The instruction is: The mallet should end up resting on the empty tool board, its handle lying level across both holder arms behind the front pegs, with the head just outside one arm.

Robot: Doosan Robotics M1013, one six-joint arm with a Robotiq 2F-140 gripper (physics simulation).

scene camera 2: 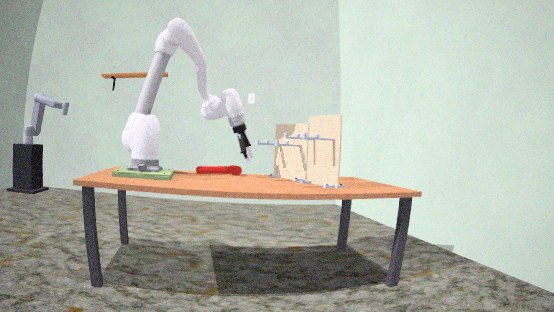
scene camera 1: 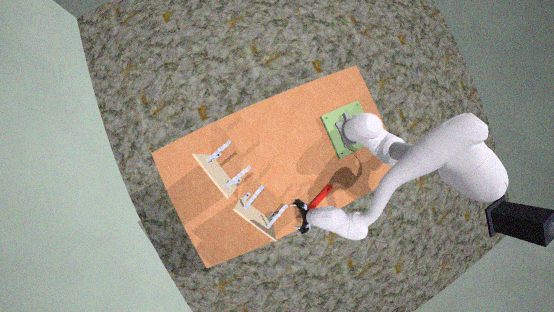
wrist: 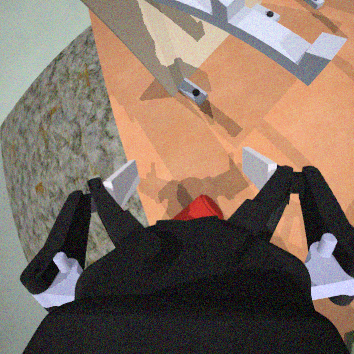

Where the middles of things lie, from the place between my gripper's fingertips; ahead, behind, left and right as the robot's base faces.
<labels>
My hand is 18 cm past the red mallet [wrist: 202, 205] and 6 cm above it.
</labels>
